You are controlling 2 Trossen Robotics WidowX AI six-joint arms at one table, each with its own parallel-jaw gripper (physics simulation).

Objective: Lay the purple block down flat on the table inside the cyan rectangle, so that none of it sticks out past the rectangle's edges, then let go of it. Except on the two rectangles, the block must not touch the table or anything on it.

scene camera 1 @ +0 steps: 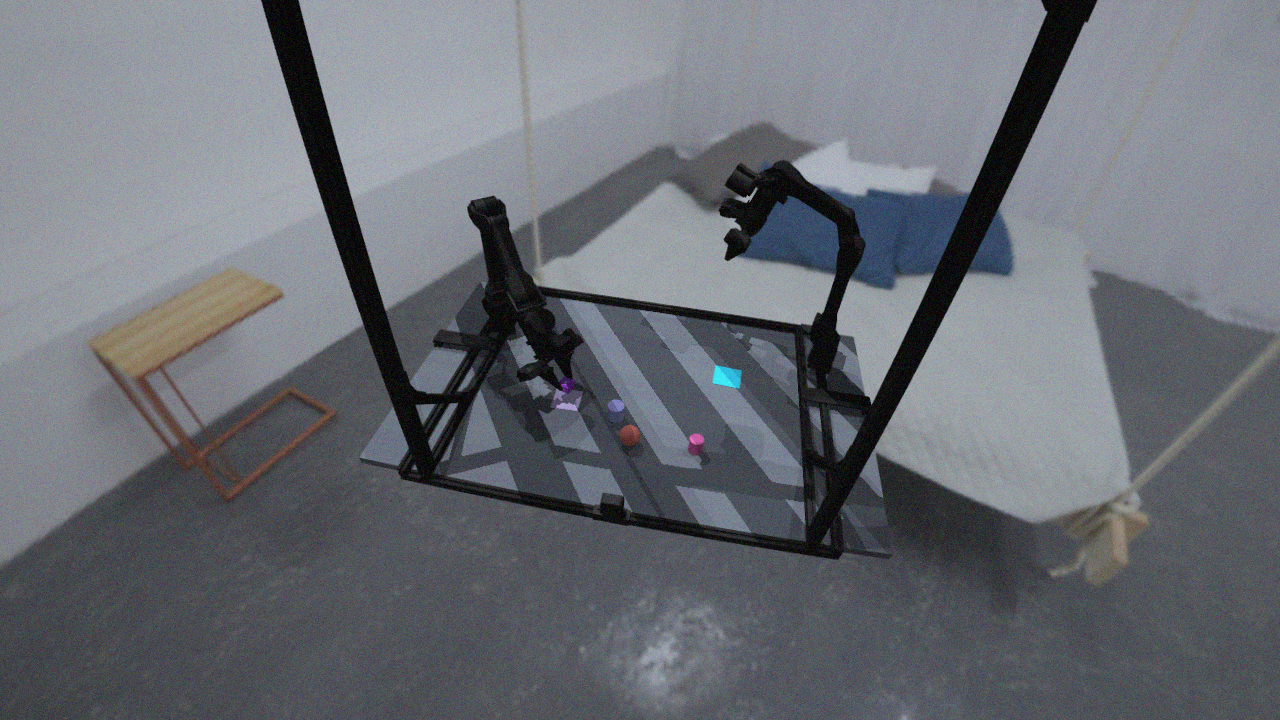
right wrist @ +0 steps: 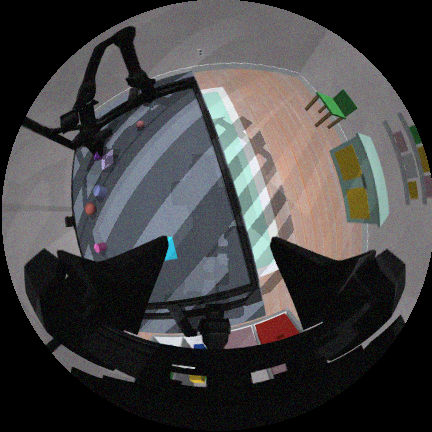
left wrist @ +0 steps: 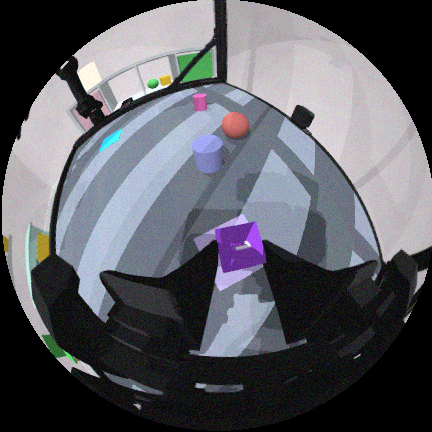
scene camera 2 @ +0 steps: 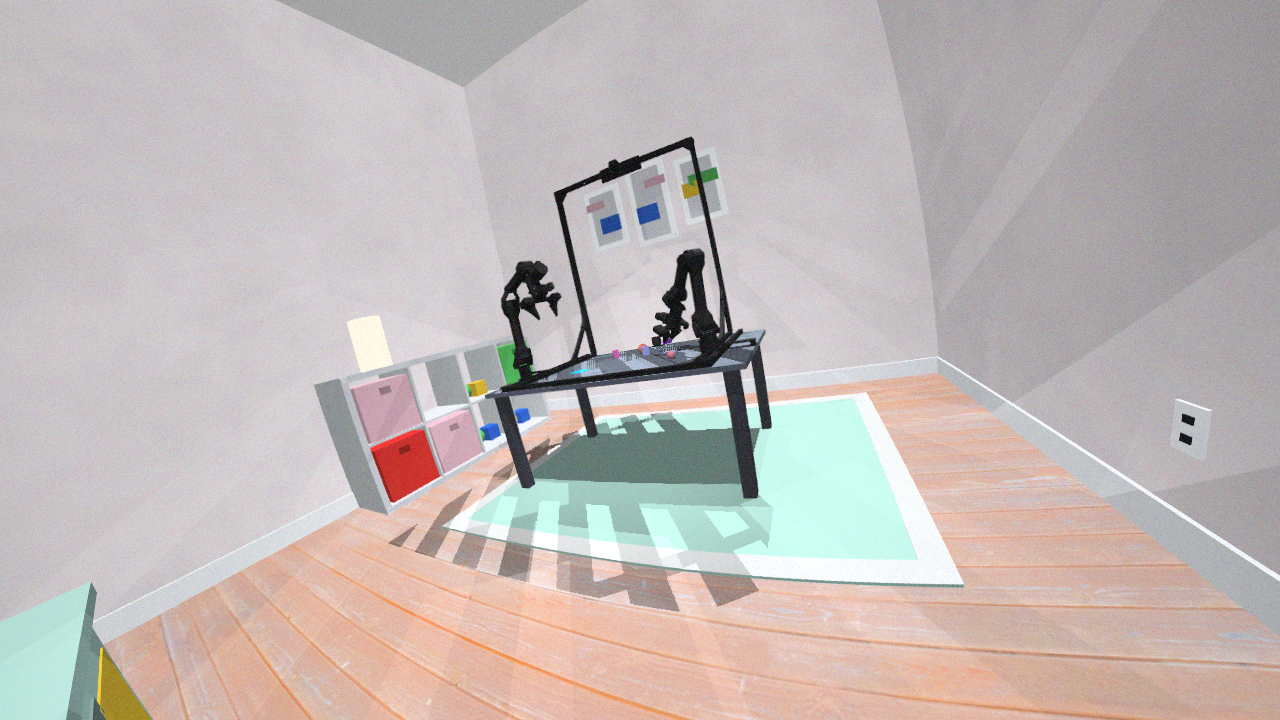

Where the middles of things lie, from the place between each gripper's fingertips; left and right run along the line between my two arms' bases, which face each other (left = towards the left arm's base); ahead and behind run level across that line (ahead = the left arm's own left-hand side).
Scene:
The lilac rectangle [left wrist: 222,280] lies 50 mm below my left hand. Also, from my left hand: lavender cylinder [left wrist: 207,149] (30 mm behind, 130 mm to the right, 30 mm below).
Now: right hand 39 cm past the lavender cylinder, 25 cm to the right of it and 26 cm above it. Round my right hand: lilac rectangle 35 cm behind, 38 cm to the left, 28 cm below.

